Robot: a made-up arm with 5 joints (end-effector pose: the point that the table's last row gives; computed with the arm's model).
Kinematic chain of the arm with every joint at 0, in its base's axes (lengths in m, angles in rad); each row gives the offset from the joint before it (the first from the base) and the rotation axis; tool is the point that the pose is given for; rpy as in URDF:
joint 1: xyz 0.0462 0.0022 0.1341 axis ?
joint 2: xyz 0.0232 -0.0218 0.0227 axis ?
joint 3: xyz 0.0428 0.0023 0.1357 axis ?
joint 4: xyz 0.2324 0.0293 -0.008 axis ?
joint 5: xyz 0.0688 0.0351 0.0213 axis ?
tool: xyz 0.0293 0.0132 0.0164 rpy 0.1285 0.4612 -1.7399
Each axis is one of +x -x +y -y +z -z.
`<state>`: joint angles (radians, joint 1 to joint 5).
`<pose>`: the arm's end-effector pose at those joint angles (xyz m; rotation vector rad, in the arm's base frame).
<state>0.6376 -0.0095 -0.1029 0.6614 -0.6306</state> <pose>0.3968 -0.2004 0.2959 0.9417 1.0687 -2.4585</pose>
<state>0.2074 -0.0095 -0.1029 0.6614 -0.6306</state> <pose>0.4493 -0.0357 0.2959 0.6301 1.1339 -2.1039</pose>
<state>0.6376 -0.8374 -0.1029 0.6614 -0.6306</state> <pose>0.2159 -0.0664 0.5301 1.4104 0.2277 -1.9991</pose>
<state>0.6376 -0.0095 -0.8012 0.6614 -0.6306</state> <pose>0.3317 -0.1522 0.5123 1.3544 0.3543 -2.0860</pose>
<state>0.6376 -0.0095 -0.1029 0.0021 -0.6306</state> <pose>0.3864 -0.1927 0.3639 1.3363 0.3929 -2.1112</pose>
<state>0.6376 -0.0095 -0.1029 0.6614 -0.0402</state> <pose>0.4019 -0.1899 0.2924 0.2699 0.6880 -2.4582</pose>
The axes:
joint 1: -z
joint 2: +y
joint 3: +y
joint 4: +y
joint 5: -x

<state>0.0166 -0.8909 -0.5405 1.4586 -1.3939</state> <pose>0.1306 0.0319 0.5389 1.4629 1.4670 -1.3736</pose>
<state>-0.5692 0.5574 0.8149 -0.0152 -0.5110</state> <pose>0.2149 0.1676 -0.0670 -0.7660 1.2250 -1.6714</pose>
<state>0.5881 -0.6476 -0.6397 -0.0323 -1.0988</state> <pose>0.0940 0.0139 0.6168 1.8090 -0.2401 -0.7803</pose>
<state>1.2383 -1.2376 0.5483 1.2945 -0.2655</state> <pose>0.1610 -0.1668 0.3608 -0.7943 -0.7865 2.8232</pose>
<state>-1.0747 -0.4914 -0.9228 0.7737 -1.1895</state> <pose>0.0615 0.1031 0.6154 0.9049 1.4809 -0.1158</pose>
